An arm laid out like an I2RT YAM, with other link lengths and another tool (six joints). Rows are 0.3 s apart.
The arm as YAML. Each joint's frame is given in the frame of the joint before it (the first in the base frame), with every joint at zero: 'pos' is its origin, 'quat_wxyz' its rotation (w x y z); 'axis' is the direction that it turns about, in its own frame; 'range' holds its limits. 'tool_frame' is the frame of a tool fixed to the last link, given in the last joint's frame.
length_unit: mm
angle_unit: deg
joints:
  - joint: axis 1
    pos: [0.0, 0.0, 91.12]
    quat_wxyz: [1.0, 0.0, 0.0, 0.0]
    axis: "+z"
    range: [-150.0, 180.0]
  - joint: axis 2
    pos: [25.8, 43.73, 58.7]
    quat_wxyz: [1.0, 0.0, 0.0, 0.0]
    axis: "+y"
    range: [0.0, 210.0]
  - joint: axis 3
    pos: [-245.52, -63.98, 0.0]
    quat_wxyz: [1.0, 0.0, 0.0, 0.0]
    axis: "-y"
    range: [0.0, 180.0]
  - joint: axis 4
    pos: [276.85, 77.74, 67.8]
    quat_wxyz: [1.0, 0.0, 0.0, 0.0]
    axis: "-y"
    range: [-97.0, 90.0]
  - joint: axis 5
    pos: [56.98, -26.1, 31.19]
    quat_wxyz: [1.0, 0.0, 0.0, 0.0]
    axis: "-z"
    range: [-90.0, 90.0]
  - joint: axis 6
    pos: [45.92, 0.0, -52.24]
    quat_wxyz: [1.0, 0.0, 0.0, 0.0]
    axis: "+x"
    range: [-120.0, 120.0]
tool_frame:
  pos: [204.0, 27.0, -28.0]
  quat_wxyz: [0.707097, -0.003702, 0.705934, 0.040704]
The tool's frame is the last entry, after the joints.
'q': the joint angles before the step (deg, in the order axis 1, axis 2, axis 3, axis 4, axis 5, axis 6). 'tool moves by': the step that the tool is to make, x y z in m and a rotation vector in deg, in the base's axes. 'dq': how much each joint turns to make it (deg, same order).
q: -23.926 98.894 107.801 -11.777 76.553 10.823
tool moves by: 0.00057 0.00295 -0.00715 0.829 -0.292 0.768
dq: 0.195 -0.554 -0.661 -3.339 -0.641 3.478
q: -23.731 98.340 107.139 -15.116 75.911 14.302
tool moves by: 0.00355 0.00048 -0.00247 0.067 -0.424 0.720
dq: 0.089 -0.167 -0.592 0.167 -0.653 0.640
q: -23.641 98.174 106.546 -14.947 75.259 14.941
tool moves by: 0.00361 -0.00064 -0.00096 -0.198 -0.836 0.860
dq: -0.098 -0.422 -0.988 1.229 -0.969 0.189
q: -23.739 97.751 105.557 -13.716 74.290 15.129
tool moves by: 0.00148 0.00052 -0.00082 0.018 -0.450 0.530
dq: 0.009 -0.349 -0.528 0.086 -0.539 0.517
